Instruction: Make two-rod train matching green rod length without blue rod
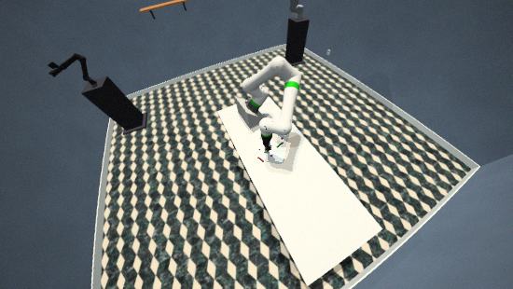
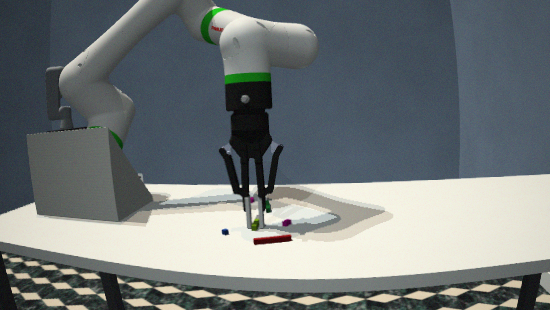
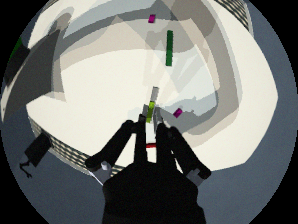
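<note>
My gripper is now 30 mm above the lime rod. Round my hand: blue rod (60 mm to the right, 50 mm behind, 30 mm below); red rod (80 mm to the right, 60 mm ahead, 30 mm below); grey rod (40 mm to the left, 30 mm below, 10 mm behind).
</note>
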